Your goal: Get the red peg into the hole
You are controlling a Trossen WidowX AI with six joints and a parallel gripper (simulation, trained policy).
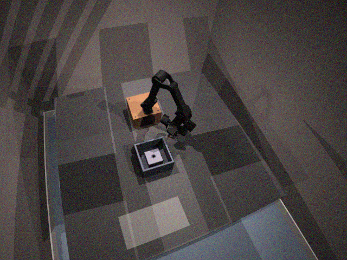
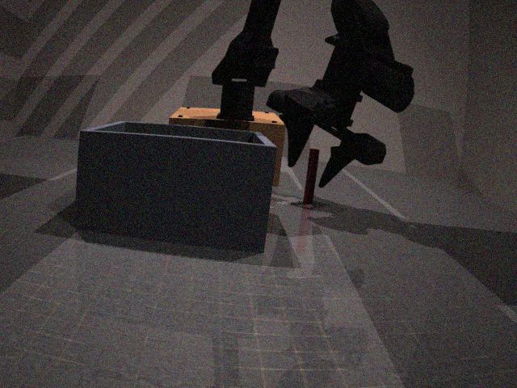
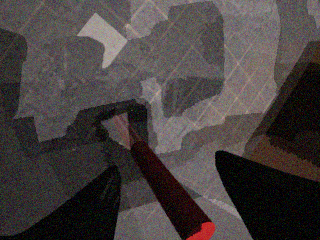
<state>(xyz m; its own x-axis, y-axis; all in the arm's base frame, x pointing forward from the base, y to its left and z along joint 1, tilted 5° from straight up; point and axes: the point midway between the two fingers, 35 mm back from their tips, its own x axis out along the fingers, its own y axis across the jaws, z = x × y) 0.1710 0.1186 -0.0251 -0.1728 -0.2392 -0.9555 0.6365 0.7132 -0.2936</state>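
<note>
My gripper tip is 1 cm to the right of the red peg. From my gripper tip the other things lie so: plate (17 cm to the right, 17 cm ahead, 1 cm above); then dark box (17 cm to the right, 17 cm ahead, 1 cm below).
</note>
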